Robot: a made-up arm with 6 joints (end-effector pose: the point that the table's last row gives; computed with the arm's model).
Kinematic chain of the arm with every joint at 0, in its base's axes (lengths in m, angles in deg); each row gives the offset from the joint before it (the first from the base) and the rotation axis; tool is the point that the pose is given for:
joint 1: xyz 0 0 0.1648 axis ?
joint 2: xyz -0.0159 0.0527 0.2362 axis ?
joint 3: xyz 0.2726 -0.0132 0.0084 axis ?
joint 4: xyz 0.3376 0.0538 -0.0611 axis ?
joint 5: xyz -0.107 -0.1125 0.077 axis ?
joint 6: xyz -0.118 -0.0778 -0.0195 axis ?
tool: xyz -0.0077 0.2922 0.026
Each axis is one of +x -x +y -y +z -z.
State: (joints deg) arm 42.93 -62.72 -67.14 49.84 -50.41 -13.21
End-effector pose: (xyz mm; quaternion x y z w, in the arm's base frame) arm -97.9 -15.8 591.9 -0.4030 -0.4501 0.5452 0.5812
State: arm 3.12 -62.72 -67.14 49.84 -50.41 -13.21
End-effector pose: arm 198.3 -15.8 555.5 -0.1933 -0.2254 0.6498 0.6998
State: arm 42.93 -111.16 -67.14 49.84 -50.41 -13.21
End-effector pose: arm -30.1 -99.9 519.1 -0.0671 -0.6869 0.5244 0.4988
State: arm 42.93 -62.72 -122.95 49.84 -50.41 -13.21
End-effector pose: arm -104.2 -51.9 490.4 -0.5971 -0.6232 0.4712 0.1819
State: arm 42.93 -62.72 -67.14 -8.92 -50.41 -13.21
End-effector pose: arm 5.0 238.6 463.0 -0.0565 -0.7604 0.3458 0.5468
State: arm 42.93 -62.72 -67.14 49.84 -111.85 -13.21
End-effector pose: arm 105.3 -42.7 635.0 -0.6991 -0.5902 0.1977 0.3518
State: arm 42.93 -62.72 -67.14 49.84 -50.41 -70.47
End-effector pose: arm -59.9 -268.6 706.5 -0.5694 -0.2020 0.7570 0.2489
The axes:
joint 1: -y
joint 2: -x
joint 3: -z
joint 4: +y
joint 5: +x
joint 6: -z

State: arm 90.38 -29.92 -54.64 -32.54 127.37 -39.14
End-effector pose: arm -39.5 -55.9 478.9 -0.2822 0.0070 -0.9426 0.1781
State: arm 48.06 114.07 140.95 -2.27 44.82 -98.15
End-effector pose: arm 144.3 -109.2 433.0 -0.7999 -0.5350 -0.2571 0.0885
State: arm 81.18 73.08 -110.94 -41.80 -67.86 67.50
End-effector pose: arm 92.3 151.4 321.9 -0.4394 -0.8014 0.1432 0.3797
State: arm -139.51 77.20 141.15 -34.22 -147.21 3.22
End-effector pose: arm 114.2 -141.1 83.6 0.8049 0.2252 0.0820 0.5429
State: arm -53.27 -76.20 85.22 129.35 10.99 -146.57
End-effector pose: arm -306.6 -320.1 26.2 0.7146 -0.4553 -0.5294 0.0432
